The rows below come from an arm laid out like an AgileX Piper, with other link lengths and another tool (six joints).
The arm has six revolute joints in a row. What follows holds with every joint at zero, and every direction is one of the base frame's.
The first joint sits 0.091 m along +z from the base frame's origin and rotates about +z.
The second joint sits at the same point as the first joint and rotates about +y.
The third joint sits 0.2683 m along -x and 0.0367 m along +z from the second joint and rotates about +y.
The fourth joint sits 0.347 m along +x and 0.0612 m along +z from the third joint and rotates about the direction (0.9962, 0, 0.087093).
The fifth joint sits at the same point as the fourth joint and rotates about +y.
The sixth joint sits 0.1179 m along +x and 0.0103 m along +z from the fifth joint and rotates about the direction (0.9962, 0, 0.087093).
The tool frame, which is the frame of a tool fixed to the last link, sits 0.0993 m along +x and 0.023 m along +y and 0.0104 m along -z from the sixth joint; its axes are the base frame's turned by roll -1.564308, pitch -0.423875 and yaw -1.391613 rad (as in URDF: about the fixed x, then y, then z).
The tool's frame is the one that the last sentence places.
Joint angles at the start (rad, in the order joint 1, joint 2, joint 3, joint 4, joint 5, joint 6):
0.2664 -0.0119 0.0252 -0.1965 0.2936 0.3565
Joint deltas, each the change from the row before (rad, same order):
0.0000 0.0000 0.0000 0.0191 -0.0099 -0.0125
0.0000 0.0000 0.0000 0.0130 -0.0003 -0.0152
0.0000 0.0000 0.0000 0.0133 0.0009 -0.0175
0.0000 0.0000 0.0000 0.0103 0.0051 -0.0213
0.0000 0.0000 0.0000 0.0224 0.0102 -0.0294
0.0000 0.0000 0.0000 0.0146 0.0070 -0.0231
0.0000 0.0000 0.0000 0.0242 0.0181 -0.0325
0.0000 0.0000 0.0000 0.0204 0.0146 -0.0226
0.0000 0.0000 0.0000 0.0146 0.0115 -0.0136
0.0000 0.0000 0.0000 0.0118 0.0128 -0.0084
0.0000 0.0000 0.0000 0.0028 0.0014 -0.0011
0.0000 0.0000 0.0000 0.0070 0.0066 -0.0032
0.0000 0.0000 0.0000 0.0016 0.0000 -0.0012
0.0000 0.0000 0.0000 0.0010 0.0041 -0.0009
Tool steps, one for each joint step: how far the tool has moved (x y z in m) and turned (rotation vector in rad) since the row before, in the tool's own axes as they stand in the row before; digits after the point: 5 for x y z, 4 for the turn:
-0.00107 -0.00238 0.00014 0.0112 -0.0048 0.0037
-0.00076 -0.00005 0.00005 0.0000 -0.0036 -0.0028
-0.00079 0.00025 0.00004 -0.0015 -0.0038 -0.0045
-0.00067 0.00136 -0.00001 -0.0069 -0.0035 -0.0103
-0.00166 0.00222 0.00001 -0.0106 -0.0079 -0.0060
-0.00112 0.00161 0.00001 -0.0079 -0.0055 -0.0078
-0.00230 0.00381 -0.00003 -0.0179 -0.0109 -0.0061
-0.00210 0.00286 0.00001 -0.0132 -0.0097 -0.0007
-0.00166 0.00216 0.00001 -0.0098 -0.0075 0.0021
-0.00161 0.00238 0.00000 -0.0106 -0.0072 0.0049
-0.00030 0.00019 0.00001 -0.0008 -0.0013 0.0017
-0.00094 0.00114 0.00002 -0.0050 -0.0041 0.0044
-0.00012 -0.00004 0.00001 0.0002 -0.0006 0.0003
-0.00031 0.00084 -0.00001 -0.0038 -0.0014 0.0008

